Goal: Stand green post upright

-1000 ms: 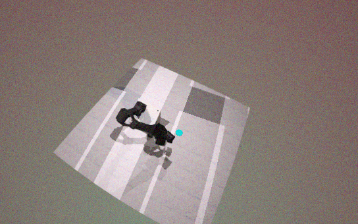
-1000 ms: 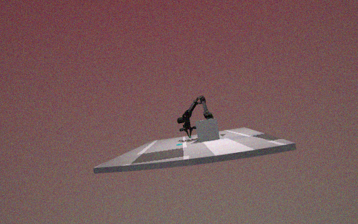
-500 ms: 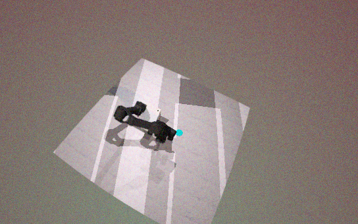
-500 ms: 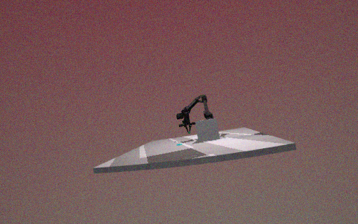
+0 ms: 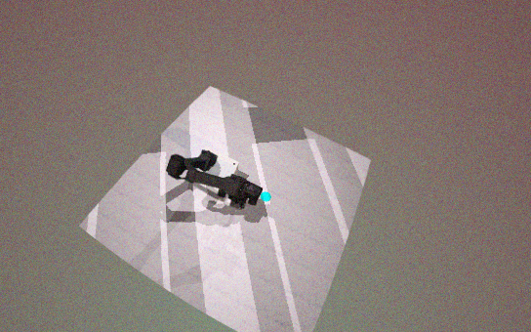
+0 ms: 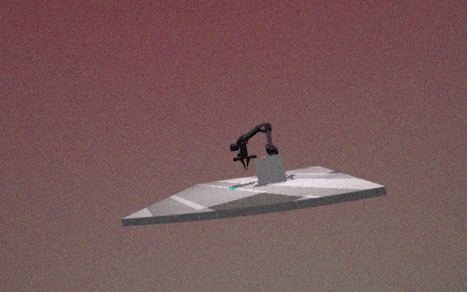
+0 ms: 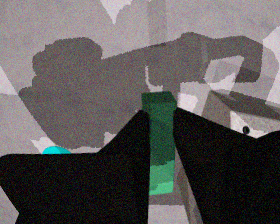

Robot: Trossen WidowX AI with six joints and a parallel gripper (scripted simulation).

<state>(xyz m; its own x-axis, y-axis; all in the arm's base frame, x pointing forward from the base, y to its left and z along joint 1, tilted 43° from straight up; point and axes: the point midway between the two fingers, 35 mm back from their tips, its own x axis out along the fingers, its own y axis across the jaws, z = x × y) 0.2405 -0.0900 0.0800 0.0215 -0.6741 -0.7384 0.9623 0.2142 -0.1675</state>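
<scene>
My gripper tip is 20 mm to the right of the green post and 10 mm past it.
</scene>
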